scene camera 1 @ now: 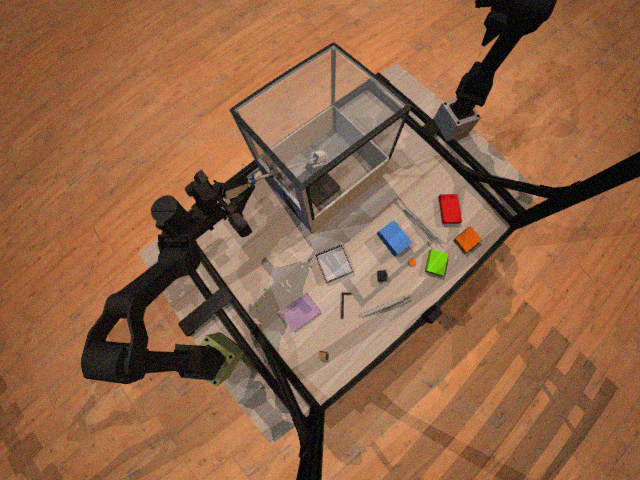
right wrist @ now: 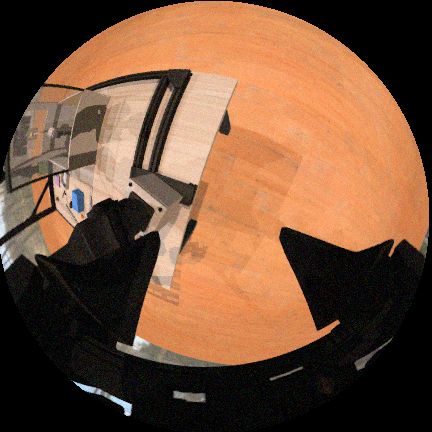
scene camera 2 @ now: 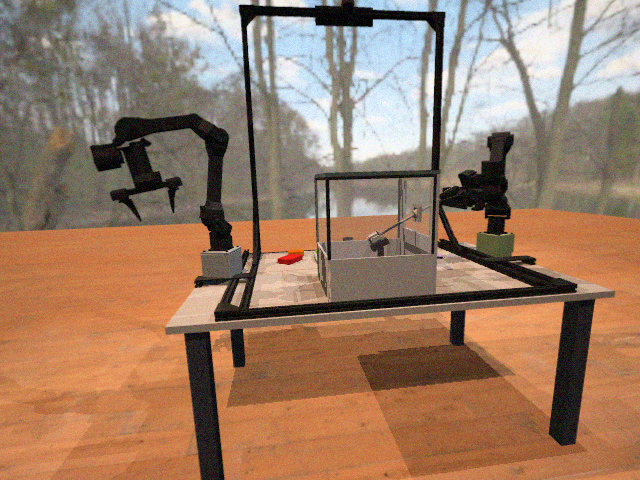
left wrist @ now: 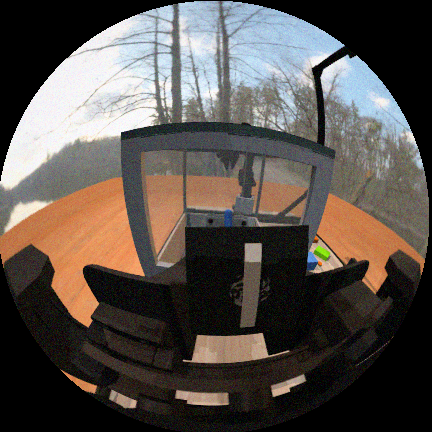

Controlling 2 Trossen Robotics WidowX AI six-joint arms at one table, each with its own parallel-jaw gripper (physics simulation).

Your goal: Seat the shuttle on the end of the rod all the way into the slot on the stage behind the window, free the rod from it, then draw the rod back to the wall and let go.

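Frame: origin at the left arm's base, x left, y back, z up, level; metres.
Seen in the pictures: left gripper, fingertip midpoint: (scene camera 1: 251,181); right gripper, fingertip midpoint: (scene camera 1: 485,40) (right wrist: 221,235) (scene camera 2: 157,216) (left wrist: 228,169); left arm's base, origin of the base link: (scene camera 1: 210,360) (scene camera 2: 495,233); right arm's base, origin of the base link: (scene camera 1: 461,109) (right wrist: 137,211) (scene camera 2: 221,249).
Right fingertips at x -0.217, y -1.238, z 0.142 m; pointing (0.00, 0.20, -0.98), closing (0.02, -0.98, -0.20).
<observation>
Offsets run from my right fingertips to a thing's top centre.
The rod (scene camera 1: 260,177) (scene camera 2: 395,225) passes through the box's side wall and slopes down inside. The pale shuttle @[dy +0.604, dx +0.255, dz -0.069 m] (scene camera 1: 318,156) (scene camera 2: 373,237) is at its inner end, close beside the dark stage (scene camera 1: 324,188) (scene camera 2: 381,244); I cannot tell whether it sits in the slot, which does not show clearly. My left gripper (scene camera 1: 249,186) (scene camera 2: 442,197) is outside that wall, shut on the rod's outer end. In the left wrist view a black plate with a pale bar (left wrist: 251,287) stands between the fingers, hiding the rod. My right gripper (scene camera 1: 484,23) (scene camera 2: 156,215) (right wrist: 221,235) is open and empty, beyond the table.
The clear-walled box (scene camera 1: 269,203) (scene camera 2: 382,277) has dark frame edges. Outside it lie a blue block @[dy +0.663, dx -0.047, dz -0.199 m] (scene camera 1: 394,238), a red block @[dy +0.476, dx -0.164, dz -0.219 m] (scene camera 1: 450,208), an orange block @[dy +0.541, dx -0.258, dz -0.219 m] (scene camera 1: 467,239), a green block @[dy +0.661, dx -0.200, dz -0.219 m] (scene camera 1: 436,262), a clear tray @[dy +0.824, dx +0.077, dz -0.219 m] (scene camera 1: 347,259) and a purple sheet @[dy +1.003, dx +0.087, dz -0.225 m] (scene camera 1: 300,312).
</observation>
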